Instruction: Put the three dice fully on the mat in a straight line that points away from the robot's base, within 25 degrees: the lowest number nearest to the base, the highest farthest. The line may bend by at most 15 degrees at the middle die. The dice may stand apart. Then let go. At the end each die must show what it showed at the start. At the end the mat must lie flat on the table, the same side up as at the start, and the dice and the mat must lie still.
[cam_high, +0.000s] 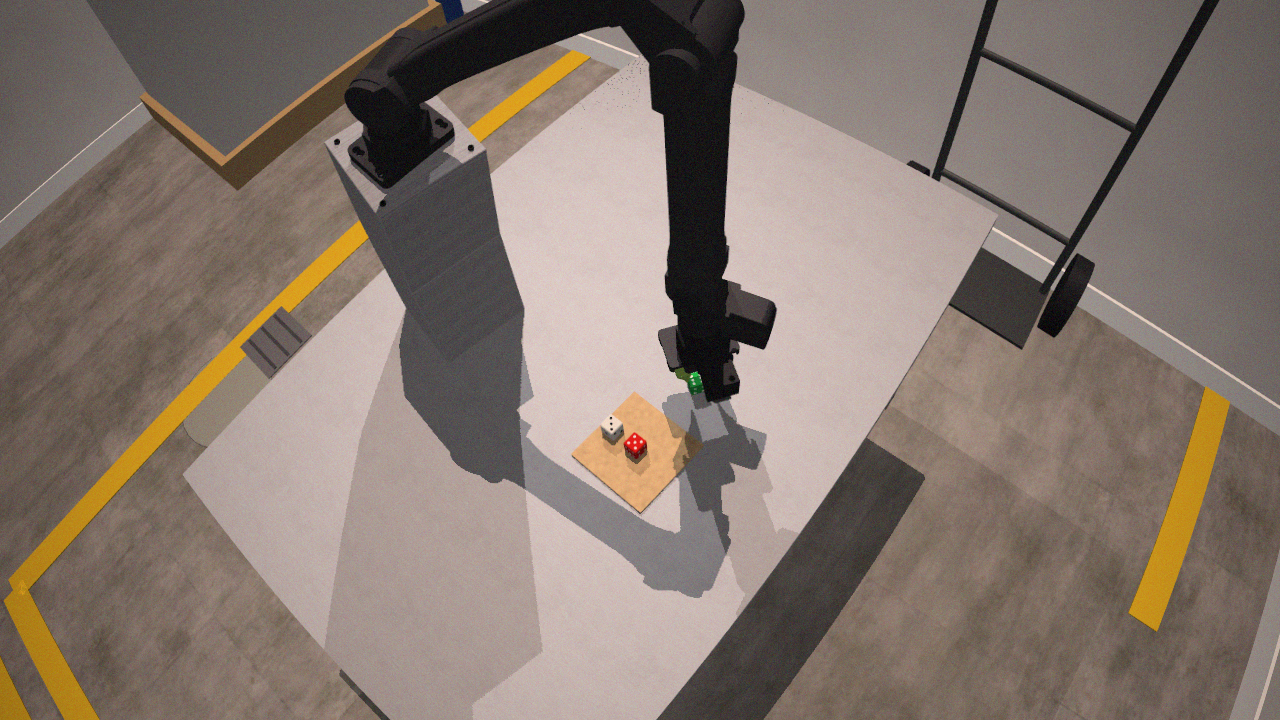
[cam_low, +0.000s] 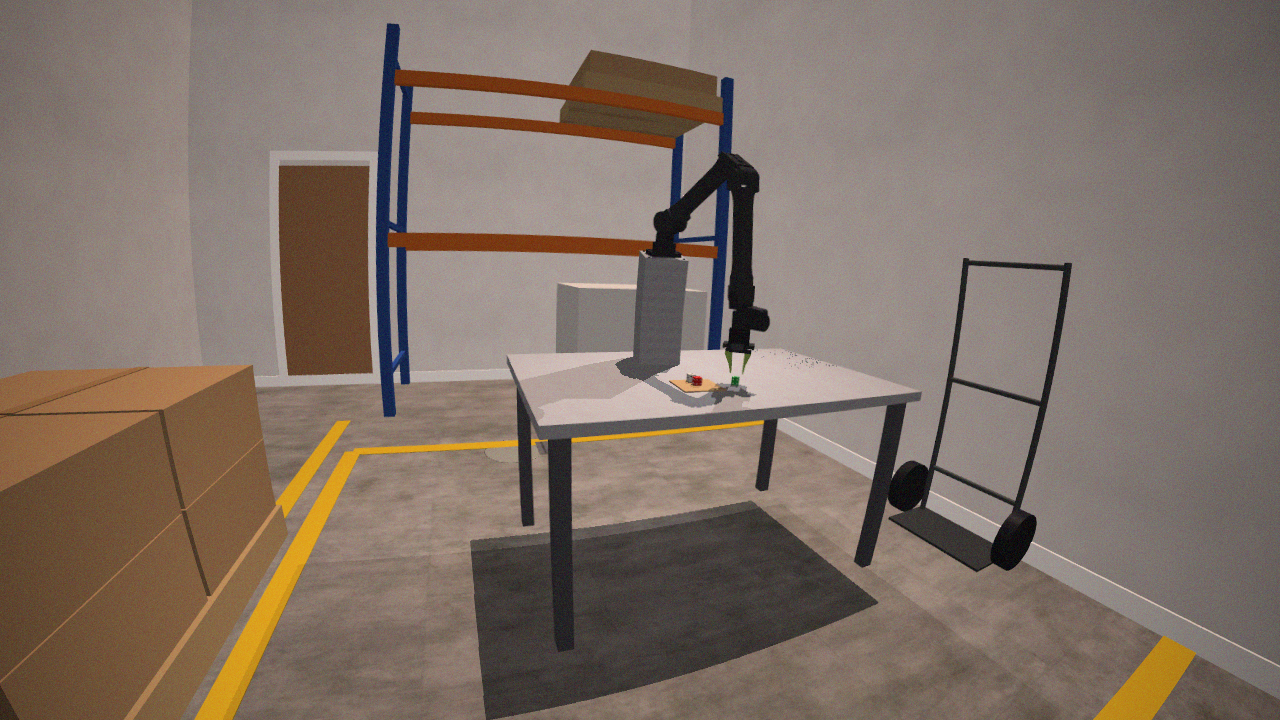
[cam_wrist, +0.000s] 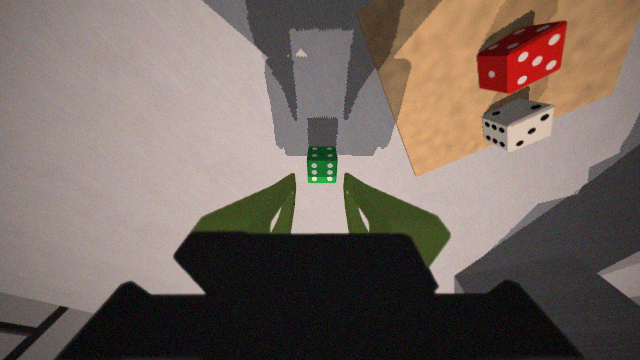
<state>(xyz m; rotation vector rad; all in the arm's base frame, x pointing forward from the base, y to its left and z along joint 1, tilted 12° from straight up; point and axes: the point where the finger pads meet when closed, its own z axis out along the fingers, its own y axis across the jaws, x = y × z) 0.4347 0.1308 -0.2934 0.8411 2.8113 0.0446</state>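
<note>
Right now the green die is 3 cm below my hand. Round my hand: red die (14 cm to the right, 3 cm below); tan mat (14 cm to the right, 4 cm below); white die (5 cm behind, 14 cm to the right, 3 cm below).
</note>
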